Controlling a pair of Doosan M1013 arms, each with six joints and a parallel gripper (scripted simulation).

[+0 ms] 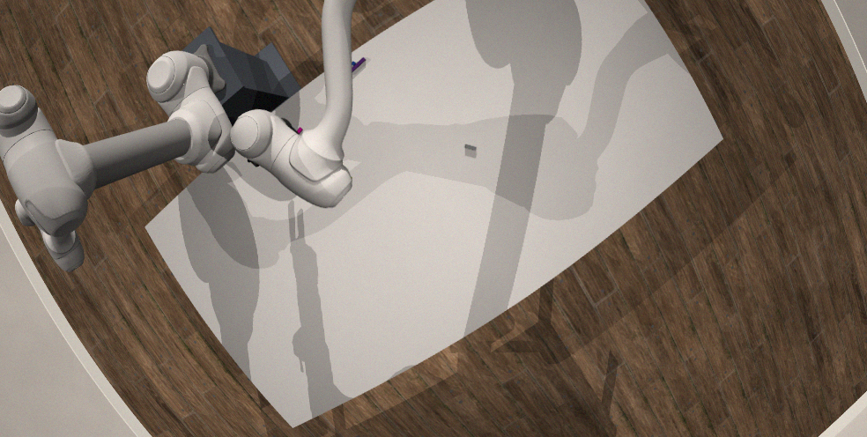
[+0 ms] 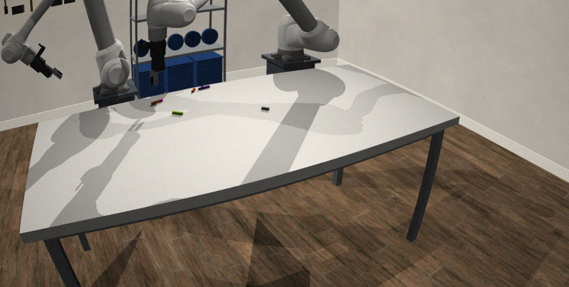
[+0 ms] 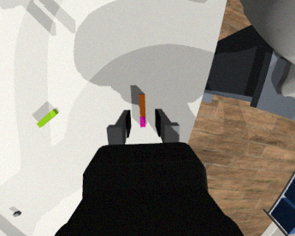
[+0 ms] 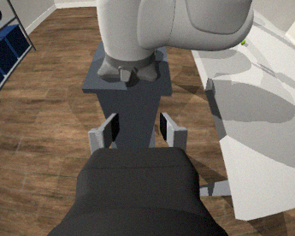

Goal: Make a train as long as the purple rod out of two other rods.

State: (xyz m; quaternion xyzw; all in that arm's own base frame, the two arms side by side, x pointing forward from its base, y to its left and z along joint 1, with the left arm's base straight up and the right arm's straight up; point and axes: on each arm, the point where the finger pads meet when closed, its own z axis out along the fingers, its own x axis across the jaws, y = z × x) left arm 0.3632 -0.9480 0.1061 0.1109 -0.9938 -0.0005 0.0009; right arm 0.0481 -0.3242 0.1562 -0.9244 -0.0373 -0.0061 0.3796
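My left hand is 1 cm past the magenta rod, 3 cm to the right of it and 10 cm above it. Round my left hand: purple rod (6 cm behind, 27 cm to the left, 10 cm below); then blue rod (7 cm behind, 27 cm to the left, 10 cm below); then lime rod (18 cm ahead, 6 cm to the left, 10 cm below).
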